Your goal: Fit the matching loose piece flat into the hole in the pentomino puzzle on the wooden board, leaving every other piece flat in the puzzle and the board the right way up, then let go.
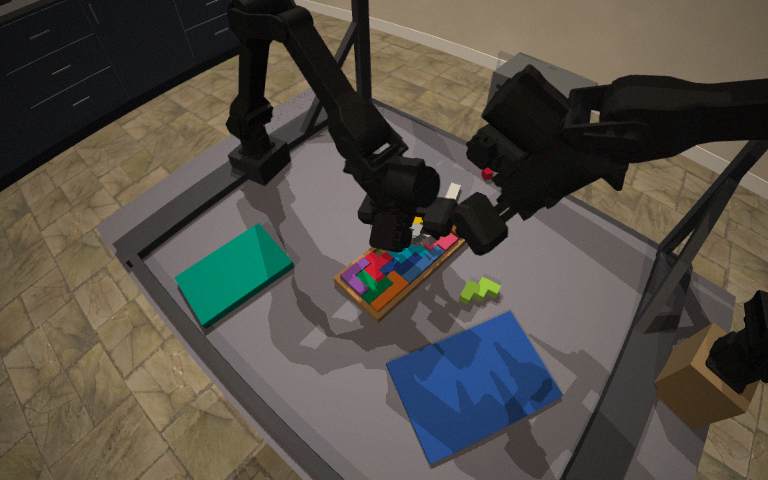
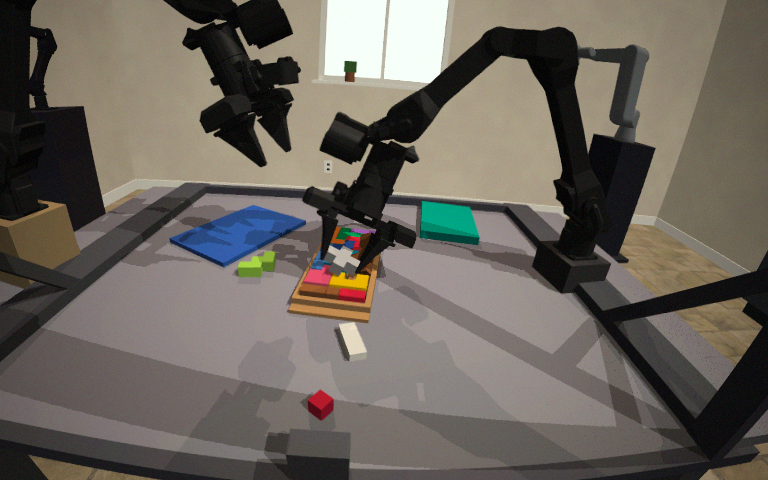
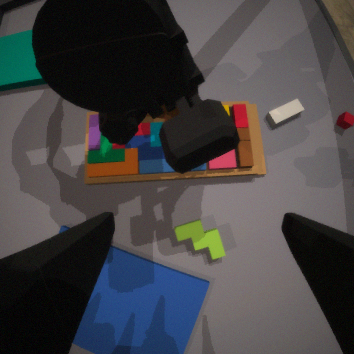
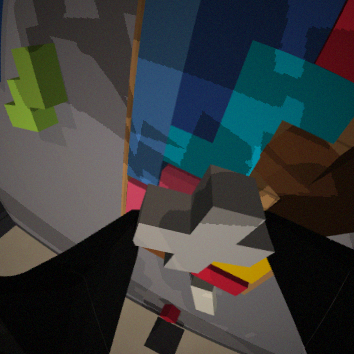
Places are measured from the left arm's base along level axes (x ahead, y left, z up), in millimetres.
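Pixels of known places: left gripper, fingertip midpoint: (image 2: 277,158) (image 3: 199,220); right gripper, fingertip midpoint: (image 1: 425,235) (image 2: 338,266) (image 4: 200,218); left arm's base, origin of the base link: (image 1: 729,364) (image 2: 20,211); right arm's base, origin of the base link: (image 1: 256,148) (image 2: 574,252).
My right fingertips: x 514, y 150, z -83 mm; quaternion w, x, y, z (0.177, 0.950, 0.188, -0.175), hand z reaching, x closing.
For each thing: its top centre in the pictures, then the offset to it from my right fingertips.
- wooden board, middle of its top: (image 4: 247,135) (image 3: 173,139) (image 2: 344,262) (image 1: 408,252) 2 mm back, 42 mm left, 15 mm down
- grey stepped piece, middle of its top: (image 4: 186,266) (image 2: 341,249) (image 1: 423,226) 2 mm ahead, 5 mm left, 28 mm up
- brown piece, middle of its top: (image 4: 346,256) (image 3: 165,107) (image 2: 362,237) 25 mm ahead, 51 mm left, 33 mm up
- lime zigzag piece, middle of its top: (image 4: 17,92) (image 3: 199,241) (image 2: 257,259) (image 1: 480,290) 146 mm back, 2 mm right, 12 mm down
- blue slab, middle of its top: (image 1: 475,380) (image 3: 112,307) (image 2: 240,228) 252 mm back, 117 mm left, 22 mm down
- green slab, middle of its top: (image 1: 232,270) (image 2: 448,217) (image 3: 30,52) 173 mm ahead, 328 mm left, 13 mm down
- white block, middle of its top: (image 4: 202,301) (image 2: 352,337) (image 3: 286,110) (image 1: 452,192) 59 mm ahead, 137 mm right, 19 mm down
- red cube, middle of its top: (image 2: 320,399) (image 4: 166,319) (image 3: 349,117) (image 1: 488,170) 53 mm ahead, 247 mm right, 12 mm down
The wooden board (image 1: 357,301) (image 2: 331,313) (image 3: 259,140) (image 4: 132,100) lies puzzle side up. My right gripper (image 2: 342,263) (image 4: 200,218) is shut on the grey stepped piece (image 2: 342,259) (image 4: 200,235), holding it above the puzzle. A brown piece (image 2: 366,240) (image 4: 300,150) near the board's long rim looks tipped up, partly behind the finger; the hole cannot be made out clearly. The lime zigzag piece (image 1: 481,289) (image 2: 257,266) (image 3: 202,239) (image 4: 37,85) lies on the table beside the board. My left gripper (image 2: 276,157) (image 3: 199,220) is open and empty, high above the table.
A blue slab (image 1: 475,384) (image 2: 237,234) (image 3: 145,300) and a green slab (image 1: 235,274) (image 2: 448,221) lie on either side of the board. A white block (image 2: 352,341) (image 3: 285,112) and a red cube (image 2: 320,404) (image 3: 345,120) lie beyond its short end.
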